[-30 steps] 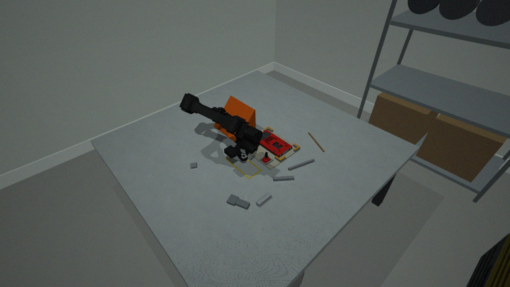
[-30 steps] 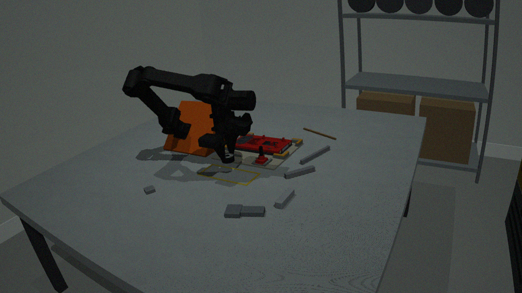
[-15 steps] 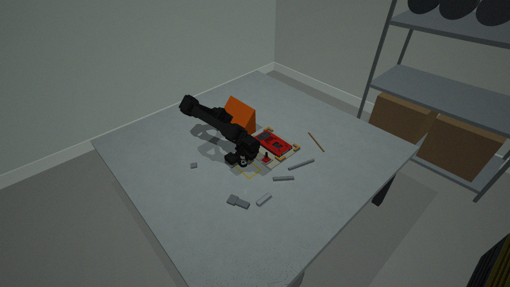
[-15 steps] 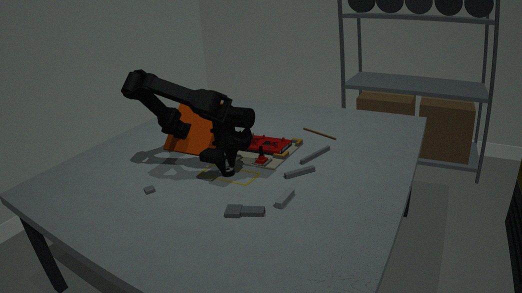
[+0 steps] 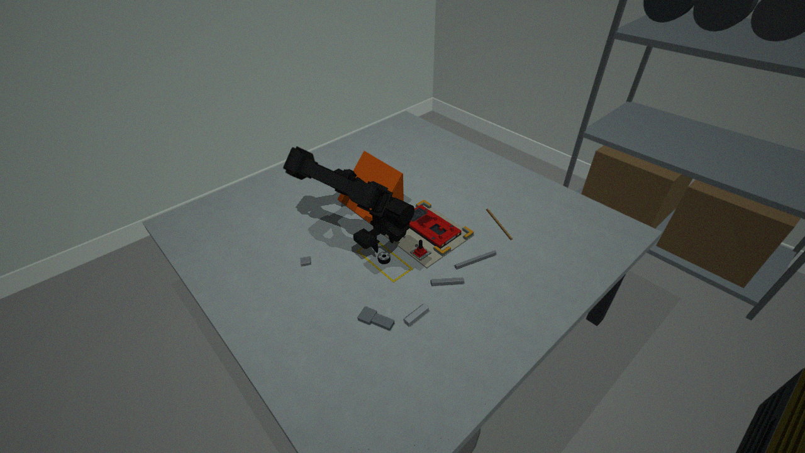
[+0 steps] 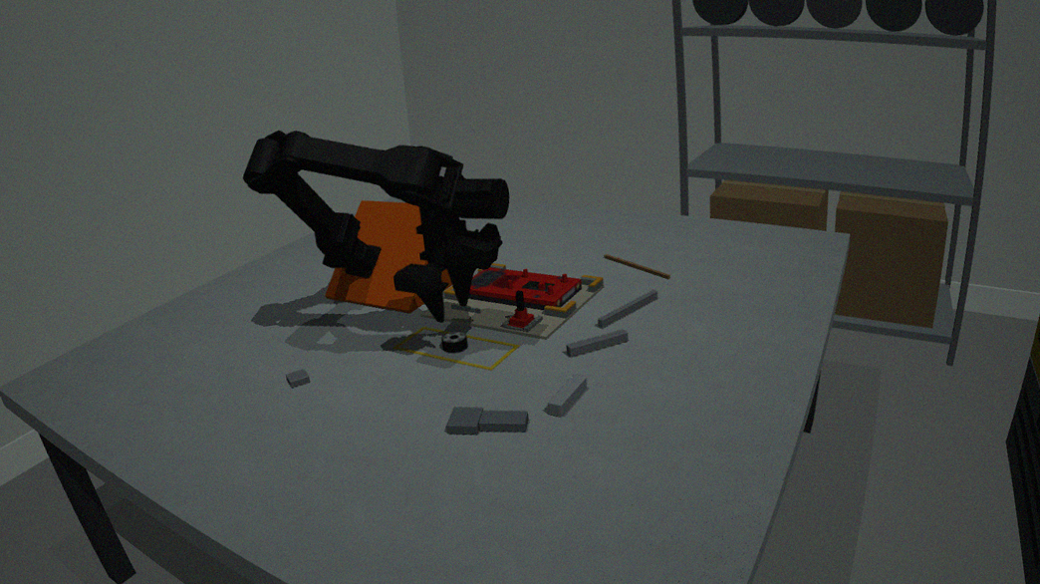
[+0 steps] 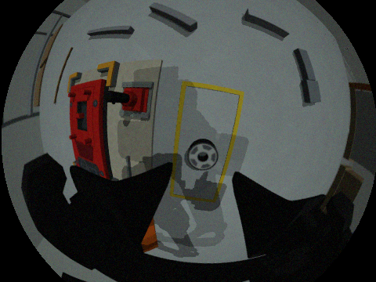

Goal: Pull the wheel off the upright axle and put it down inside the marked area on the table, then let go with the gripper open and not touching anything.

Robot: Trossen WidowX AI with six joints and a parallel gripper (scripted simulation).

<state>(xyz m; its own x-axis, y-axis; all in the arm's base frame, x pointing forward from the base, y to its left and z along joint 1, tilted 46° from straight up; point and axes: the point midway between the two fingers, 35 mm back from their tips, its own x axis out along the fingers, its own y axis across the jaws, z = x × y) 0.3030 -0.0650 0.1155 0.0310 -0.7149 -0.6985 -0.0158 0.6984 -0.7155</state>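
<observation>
My gripper tip is now 50 mm above the wheel. The rest, counted from my gripper tip: thin wooden stick 410 mm to the left, 140 mm ahead, 50 mm below.
</observation>
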